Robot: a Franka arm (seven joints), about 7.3 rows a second.
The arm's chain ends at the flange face. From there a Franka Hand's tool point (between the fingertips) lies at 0.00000 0.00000 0.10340 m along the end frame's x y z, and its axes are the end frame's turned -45 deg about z.
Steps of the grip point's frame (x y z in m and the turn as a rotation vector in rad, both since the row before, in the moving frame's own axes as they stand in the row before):
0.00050, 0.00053, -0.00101, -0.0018, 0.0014, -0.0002
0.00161, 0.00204, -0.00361, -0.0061, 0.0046, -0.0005
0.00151, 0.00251, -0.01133, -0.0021, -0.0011, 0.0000
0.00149, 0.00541, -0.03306, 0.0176, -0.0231, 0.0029
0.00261, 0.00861, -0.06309, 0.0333, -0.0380, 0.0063
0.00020, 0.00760, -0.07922, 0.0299, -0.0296, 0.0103
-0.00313, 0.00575, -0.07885, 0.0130, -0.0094, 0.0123
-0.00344, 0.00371, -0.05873, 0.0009, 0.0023, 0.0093
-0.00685, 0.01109, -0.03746, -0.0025, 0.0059, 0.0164
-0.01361, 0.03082, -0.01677, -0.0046, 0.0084, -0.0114
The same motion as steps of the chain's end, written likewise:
0.00049, -0.00001, -0.00101, -0.0003, 0.0023, -0.0002
0.00180, 0.00019, -0.00361, -0.0011, 0.0076, -0.0005
0.00277, 0.00047, -0.01133, -0.0023, 0.0007, 0.0000
0.00785, 0.00237, -0.03302, -0.0039, -0.0288, 0.0029
0.01315, 0.00392, -0.06296, -0.0033, -0.0504, 0.0063
0.00986, 0.00528, -0.07913, 0.0002, -0.0421, 0.0103
0.00349, 0.00655, -0.07884, 0.0025, -0.0158, 0.0123
0.00009, 0.00529, -0.05873, 0.0023, 0.0010, 0.0093
0.00238, 0.01293, -0.03746, 0.0024, 0.0059, 0.0164
0.01122, 0.03170, -0.01677, 0.0027, 0.0092, -0.0114

